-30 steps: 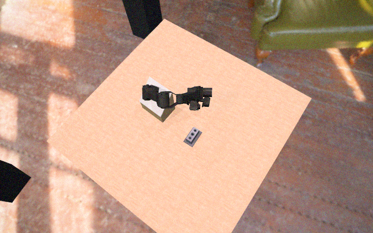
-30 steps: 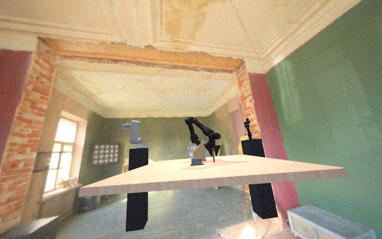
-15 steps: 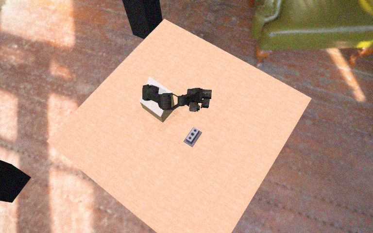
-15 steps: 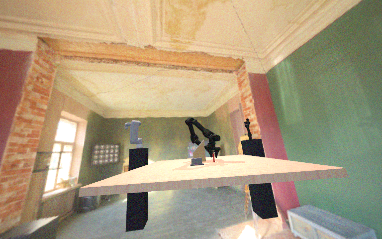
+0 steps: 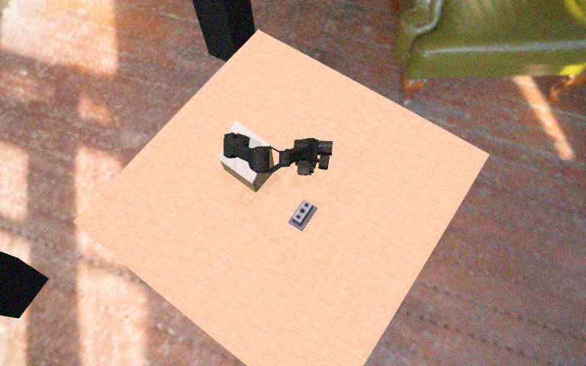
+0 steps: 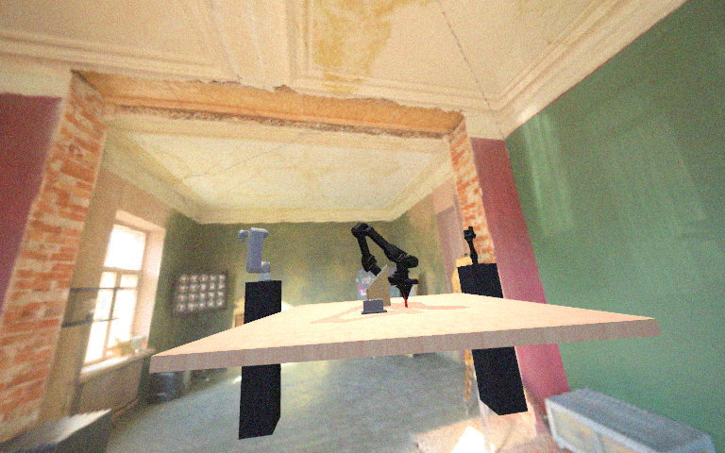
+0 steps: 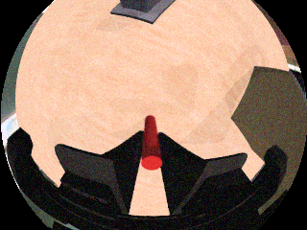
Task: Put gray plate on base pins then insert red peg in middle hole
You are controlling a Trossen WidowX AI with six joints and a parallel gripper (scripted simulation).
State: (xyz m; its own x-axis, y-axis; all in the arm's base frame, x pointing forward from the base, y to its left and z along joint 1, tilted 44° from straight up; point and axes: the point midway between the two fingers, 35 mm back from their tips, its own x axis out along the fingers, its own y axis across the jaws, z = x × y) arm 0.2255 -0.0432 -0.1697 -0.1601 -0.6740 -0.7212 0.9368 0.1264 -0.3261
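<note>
Right now the gray plate is 18 cm to the right of my gripper tip, 8 cm ahead of it and 1 cm above it. From my gripper tip the other things lie so: red peg right at my gripper tip; thin flat base 18 cm to the right, 8 cm ahead, 3 cm below.
</note>
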